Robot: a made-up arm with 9 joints.
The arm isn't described. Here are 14 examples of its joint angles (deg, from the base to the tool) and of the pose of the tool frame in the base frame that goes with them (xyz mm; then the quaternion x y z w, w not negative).
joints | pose
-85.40 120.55 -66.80 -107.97 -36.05 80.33 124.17 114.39 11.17 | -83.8 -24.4 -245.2 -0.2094 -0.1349 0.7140 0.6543
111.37 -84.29 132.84 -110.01 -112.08 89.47 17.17 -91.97 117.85 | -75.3 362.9 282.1 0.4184 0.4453 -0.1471 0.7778
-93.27 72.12 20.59 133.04 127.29 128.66 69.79 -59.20 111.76 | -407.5 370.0 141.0 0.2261 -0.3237 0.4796 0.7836
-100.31 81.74 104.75 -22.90 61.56 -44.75 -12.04 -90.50 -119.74 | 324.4 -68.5 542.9 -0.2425 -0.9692 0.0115 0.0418
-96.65 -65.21 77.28 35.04 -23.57 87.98 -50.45 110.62 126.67 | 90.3 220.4 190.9 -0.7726 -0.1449 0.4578 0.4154
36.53 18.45 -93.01 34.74 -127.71 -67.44 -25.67 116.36 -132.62 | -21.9 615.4 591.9 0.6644 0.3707 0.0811 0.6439
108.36 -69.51 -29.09 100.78 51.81 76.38 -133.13 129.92 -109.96 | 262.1 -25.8 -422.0 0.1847 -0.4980 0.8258 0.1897
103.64 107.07 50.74 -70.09 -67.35 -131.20 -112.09 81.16 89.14 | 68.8 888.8 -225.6 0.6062 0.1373 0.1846 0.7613
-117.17 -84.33 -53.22 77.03 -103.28 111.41 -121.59 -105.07 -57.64 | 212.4 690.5 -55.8 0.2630 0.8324 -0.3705 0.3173
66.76 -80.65 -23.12 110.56 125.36 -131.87 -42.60 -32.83 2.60 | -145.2 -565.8 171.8 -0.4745 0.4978 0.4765 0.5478
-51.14 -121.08 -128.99 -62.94 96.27 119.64 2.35 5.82 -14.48 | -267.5 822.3 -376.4 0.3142 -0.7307 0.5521 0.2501
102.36 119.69 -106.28 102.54 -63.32 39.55 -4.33 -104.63 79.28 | -79.6 341.9 424.7 -0.4319 -0.8536 -0.2383 0.1675
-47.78 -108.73 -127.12 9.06 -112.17 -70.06 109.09 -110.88 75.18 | 270.5 274.1 115.1 0.8389 -0.1735 -0.0552 0.5130
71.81 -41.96 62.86 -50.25 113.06 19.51 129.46 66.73 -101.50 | -225.4 -111.9 -109.4 -0.0468 0.9450 0.2555 0.1990
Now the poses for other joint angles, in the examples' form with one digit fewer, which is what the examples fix.
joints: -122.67 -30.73 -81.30 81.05 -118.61 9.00 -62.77 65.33 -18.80
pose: 368 259 6 0.462 0.439 -0.646 0.420
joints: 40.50 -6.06 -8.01 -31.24 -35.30 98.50 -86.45 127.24 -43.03
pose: -28 183 -262 0.561 -0.274 0.612 0.487
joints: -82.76 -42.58 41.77 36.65 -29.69 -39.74 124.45 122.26 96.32
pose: -480 381 674 0.562 0.588 0.072 0.577
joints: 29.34 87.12 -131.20 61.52 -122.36 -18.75 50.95 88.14 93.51
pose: -223 354 687 0.738 -0.484 -0.177 0.435
